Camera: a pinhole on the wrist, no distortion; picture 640 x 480 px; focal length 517.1 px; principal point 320.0 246.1 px. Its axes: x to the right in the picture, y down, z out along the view. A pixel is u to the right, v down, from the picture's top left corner.
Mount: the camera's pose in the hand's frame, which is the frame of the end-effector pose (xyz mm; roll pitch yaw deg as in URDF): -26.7 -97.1 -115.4 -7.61 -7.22 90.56
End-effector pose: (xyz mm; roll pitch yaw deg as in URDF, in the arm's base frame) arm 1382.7 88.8 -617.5 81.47 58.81 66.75
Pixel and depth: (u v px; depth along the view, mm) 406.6 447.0 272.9
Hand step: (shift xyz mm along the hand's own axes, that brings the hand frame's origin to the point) -168.1 -85.4 144.8
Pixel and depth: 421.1 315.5 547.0
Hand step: -172.3 -59.3 426.3
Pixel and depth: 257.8 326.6 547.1
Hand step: -182.3 -230.6 403.1
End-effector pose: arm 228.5 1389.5 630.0 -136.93 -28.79 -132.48
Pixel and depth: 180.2 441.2 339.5
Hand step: -197.3 -230.0 190.1
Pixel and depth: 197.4 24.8 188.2
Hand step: 28.9 -165.6 74.6
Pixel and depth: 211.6 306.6 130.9
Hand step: -58.8 -140.7 7.9
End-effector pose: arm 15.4 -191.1 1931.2 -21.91 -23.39 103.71
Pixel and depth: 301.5 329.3 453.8
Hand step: -158.5 -169.8 319.2
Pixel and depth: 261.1 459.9 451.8
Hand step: -270.7 -203.7 297.9
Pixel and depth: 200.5 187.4 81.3
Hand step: -28.0 -126.0 -36.6
